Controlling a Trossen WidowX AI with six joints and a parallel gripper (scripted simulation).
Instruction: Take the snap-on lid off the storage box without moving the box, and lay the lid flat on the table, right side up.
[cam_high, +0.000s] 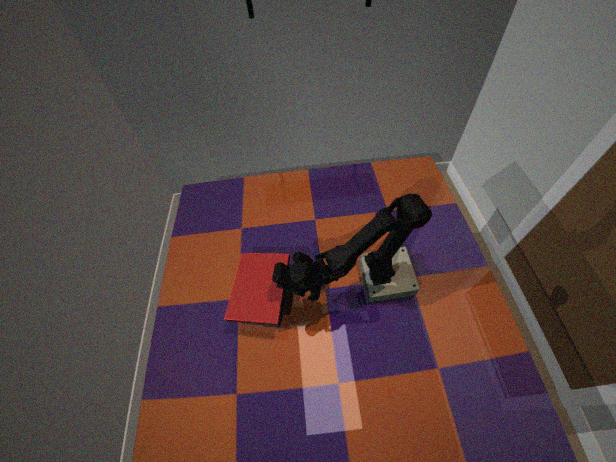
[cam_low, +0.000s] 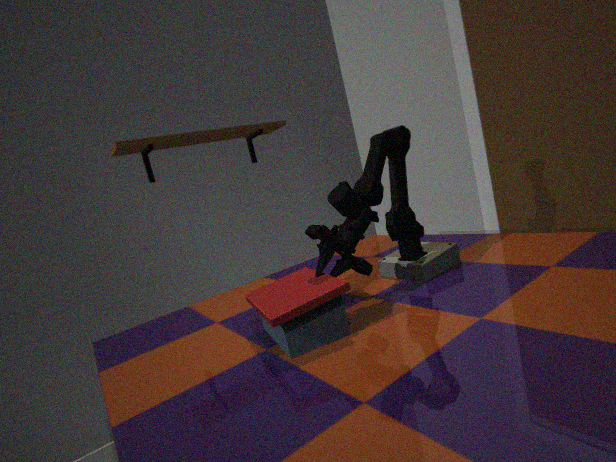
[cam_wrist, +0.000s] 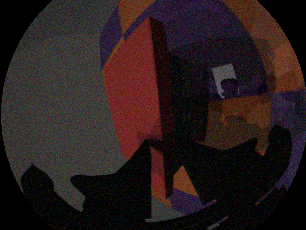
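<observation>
The red lid is 80 mm ahead of my gripper tip and 20 mm to the right of it. From my gripper tip the other things lie so: storage box (70 mm ahead, 20 mm to the right, 60 mm below).
</observation>
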